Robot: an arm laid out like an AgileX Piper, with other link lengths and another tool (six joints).
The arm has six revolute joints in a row. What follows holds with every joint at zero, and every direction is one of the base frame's. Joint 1 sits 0.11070 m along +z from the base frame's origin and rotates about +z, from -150.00 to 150.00 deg. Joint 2 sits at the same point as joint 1 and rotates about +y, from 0.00 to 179.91 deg. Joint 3 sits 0.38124 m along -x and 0.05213 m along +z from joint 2 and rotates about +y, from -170.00 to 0.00 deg. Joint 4 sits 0.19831 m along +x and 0.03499 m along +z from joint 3 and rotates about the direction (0.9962, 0, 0.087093), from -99.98 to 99.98 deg. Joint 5 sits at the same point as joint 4 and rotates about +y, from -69.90 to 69.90 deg. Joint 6 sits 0.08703 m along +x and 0.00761 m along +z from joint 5 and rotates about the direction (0.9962, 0, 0.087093), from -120.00 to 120.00 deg. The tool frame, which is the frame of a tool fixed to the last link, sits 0.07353 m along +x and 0.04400 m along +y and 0.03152 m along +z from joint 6; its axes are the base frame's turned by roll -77.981, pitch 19.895 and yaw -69.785 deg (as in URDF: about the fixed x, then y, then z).
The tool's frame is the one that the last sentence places.
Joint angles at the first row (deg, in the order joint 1, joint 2, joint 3, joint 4, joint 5, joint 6):
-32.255 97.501 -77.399 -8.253 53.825 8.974
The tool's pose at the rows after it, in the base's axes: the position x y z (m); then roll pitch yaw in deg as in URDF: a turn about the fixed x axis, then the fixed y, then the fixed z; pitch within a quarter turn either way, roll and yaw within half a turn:
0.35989 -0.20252 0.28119 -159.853 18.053 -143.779
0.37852 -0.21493 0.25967 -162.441 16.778 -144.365
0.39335 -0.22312 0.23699 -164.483 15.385 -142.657
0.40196 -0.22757 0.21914 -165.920 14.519 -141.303
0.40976 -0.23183 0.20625 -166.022 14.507 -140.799
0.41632 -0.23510 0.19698 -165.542 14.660 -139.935
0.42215 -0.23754 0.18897 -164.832 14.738 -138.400
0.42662 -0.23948 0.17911 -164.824 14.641 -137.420
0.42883 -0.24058 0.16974 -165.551 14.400 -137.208
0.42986 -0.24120 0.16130 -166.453 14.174 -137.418
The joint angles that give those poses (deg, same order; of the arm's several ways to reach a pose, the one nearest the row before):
-32.442 103.019 -81.941 -8.381 56.242 8.458
-32.441 108.007 -85.599 -8.496 57.647 8.088
-32.441 112.320 -88.114 -8.495 57.884 5.689
-32.441 115.180 -89.216 -8.496 57.505 3.964
-32.442 117.152 -89.583 -8.496 55.940 3.639
-32.442 118.556 -89.705 -8.496 54.088 3.132
-32.442 119.735 -89.706 -8.496 52.075 2.012
-32.442 121.051 -89.705 -8.495 50.666 1.195
-32.442 122.231 -89.795 -8.495 50.273 0.841
-32.442 123.226 -89.795 -8.496 50.181 0.841

